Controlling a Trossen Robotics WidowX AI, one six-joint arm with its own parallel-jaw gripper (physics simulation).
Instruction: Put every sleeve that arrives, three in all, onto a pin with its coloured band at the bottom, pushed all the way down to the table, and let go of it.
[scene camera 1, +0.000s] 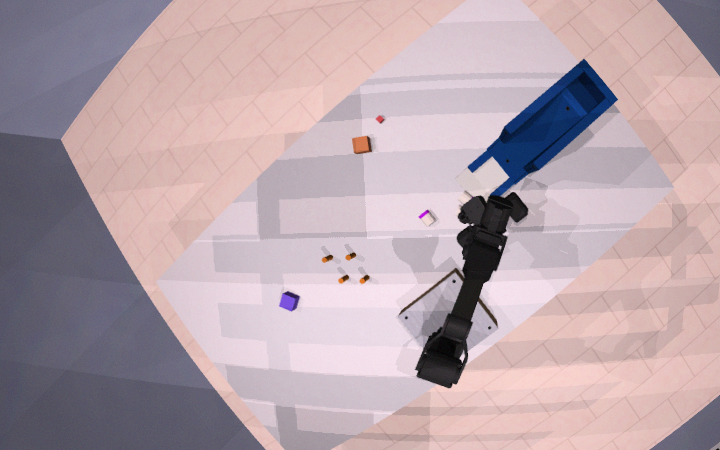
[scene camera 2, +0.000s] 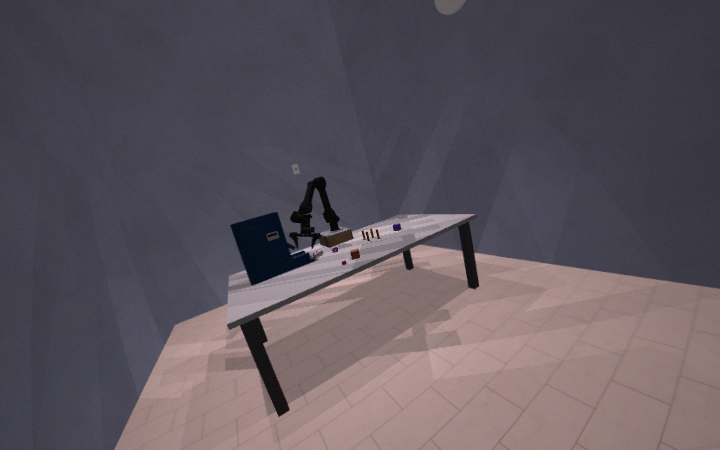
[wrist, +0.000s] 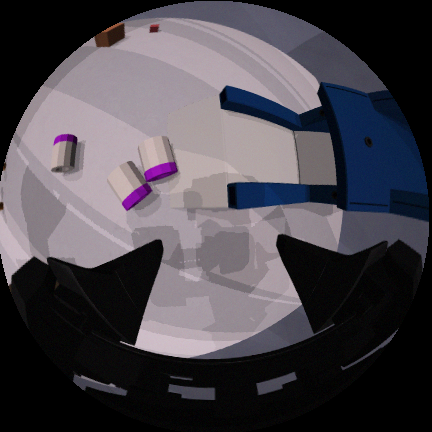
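Observation:
Three pale sleeves with a magenta band at one end lie on their sides on the table. One sleeve lies apart, towards the pins. The second sleeve and the third sleeve lie close together beside the blue chute's pale lip; the arm largely hides them in scene camera 1. My gripper is open and empty, above the table near the chute mouth, with those two sleeves beyond its left finger in the wrist view. Several upright orange-brown pins, one of them here, stand bare.
The blue chute has a pale ramp. An orange block and a small red cube lie across the table. A purple block lies beyond the pins.

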